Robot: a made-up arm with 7 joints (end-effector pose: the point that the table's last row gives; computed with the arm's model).
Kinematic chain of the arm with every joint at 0, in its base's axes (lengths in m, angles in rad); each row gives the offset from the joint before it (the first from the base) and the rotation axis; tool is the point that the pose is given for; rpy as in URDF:
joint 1: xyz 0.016 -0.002 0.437 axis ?
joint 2: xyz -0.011 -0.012 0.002 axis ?
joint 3: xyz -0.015 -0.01 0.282 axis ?
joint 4: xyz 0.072 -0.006 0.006 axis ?
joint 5: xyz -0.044 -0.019 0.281 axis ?
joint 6: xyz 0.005 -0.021 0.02 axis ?
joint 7: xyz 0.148 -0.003 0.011 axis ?
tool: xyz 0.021 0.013 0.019 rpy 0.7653 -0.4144 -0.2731
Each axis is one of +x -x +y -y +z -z.
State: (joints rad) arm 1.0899 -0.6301 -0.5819 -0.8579 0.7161 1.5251 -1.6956
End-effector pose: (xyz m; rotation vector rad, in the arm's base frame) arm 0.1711 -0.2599 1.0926 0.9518 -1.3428 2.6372
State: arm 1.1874 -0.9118 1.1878 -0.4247 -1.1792 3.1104 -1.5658
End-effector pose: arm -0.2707 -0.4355 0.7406 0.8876 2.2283 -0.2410
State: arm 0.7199 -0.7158 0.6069 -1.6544 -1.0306 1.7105 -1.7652
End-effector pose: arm -0.1081 0.2512 0.9410 -1.0950 0.1987 2.2018
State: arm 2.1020 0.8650 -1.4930 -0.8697 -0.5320 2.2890 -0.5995
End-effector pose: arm 0.0116 0.5974 0.8352 -0.5868 -1.0675 2.0573
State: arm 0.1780 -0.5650 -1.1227 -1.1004 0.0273 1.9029 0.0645
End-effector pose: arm -0.1292 -0.4518 1.0174 0.3728 -2.0175 -0.7263
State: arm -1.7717 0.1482 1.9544 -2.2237 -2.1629 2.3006 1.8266
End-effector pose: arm 0.3691 0.1887 0.5362 0.0179 -1.6840 0.5199
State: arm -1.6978 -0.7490 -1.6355 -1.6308 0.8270 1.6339 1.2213
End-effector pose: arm -0.4960 0.3739 0.5713 -0.1824 1.2904 0.7332
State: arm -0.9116 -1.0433 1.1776 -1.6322 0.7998 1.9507 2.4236
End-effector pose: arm 0.2340 0.3580 0.8427 0.7298 -1.3564 -2.0717
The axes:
joint 1: +z
joint 2: +y
joint 3: +z
joint 4: -y
joint 5: +z
joint 6: -y
joint 7: -z

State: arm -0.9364 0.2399 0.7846 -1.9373 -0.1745 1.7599 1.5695
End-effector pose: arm 0.5257 -0.1674 0.5606 -0.1177 -0.6585 -1.6091
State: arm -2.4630 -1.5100 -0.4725 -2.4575 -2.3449 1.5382 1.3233
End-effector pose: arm -0.1431 0.1196 0.7977 2.5396 -0.8426 0.9850
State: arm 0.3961 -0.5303 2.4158 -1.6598 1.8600 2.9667 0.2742
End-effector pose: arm -0.3814 0.2223 0.5601 1.5015 0.7340 0.3328
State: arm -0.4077 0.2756 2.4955 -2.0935 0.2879 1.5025 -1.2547
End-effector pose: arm -0.1892 0.4074 0.6563 -0.9125 -1.8041 -2.3263
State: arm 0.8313 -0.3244 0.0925 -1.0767 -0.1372 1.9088 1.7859
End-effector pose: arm 0.1605 0.0874 1.1368 1.5966 -1.1213 -1.0363
